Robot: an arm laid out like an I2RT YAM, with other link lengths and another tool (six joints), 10 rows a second.
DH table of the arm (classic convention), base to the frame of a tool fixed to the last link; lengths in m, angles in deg. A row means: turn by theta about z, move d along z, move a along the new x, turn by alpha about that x. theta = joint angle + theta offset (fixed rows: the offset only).
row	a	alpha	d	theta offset
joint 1	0.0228	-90	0.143	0
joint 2	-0.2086	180	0	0
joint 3	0.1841	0	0	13.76
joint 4	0.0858	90	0.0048	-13.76
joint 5	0	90	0.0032	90
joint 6	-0.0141	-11.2	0.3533	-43.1
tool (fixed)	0	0	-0.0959	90
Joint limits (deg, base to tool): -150..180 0..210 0..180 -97..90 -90..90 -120..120
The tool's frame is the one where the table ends.
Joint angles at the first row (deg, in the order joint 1, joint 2, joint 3, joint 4, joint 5, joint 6):
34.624 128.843 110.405 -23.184 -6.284 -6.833
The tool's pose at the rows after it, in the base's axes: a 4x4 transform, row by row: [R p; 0 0 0 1], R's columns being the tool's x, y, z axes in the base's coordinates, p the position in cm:
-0.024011 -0.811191 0.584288 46.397; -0.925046 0.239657 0.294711 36.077; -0.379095 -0.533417 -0.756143 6.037; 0 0 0 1
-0.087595 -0.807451 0.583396 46.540; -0.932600 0.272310 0.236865 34.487; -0.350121 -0.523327 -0.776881 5.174; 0 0 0 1
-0.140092 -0.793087 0.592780 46.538; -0.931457 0.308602 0.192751 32.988; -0.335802 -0.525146 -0.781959 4.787; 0 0 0 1
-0.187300 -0.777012 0.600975 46.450; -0.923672 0.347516 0.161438 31.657; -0.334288 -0.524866 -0.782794 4.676; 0 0 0 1
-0.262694 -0.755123 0.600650 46.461; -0.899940 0.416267 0.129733 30.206; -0.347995 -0.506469 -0.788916 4.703; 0 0 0 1
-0.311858 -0.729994 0.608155 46.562; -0.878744 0.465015 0.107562 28.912; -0.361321 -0.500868 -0.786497 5.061; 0 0 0 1
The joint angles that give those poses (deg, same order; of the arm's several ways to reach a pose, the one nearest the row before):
34.610 127.392 108.173 -22.788 -3.304 -5.670
34.553 126.880 107.456 -24.532 -0.363 -3.881
34.539 124.771 103.658 -23.508 2.311 -2.116
34.404 122.348 99.515 -21.992 4.300 -0.197
34.111 120.203 96.428 -21.503 6.255 3.699
33.649 117.911 93.407 -20.547 7.713 6.118

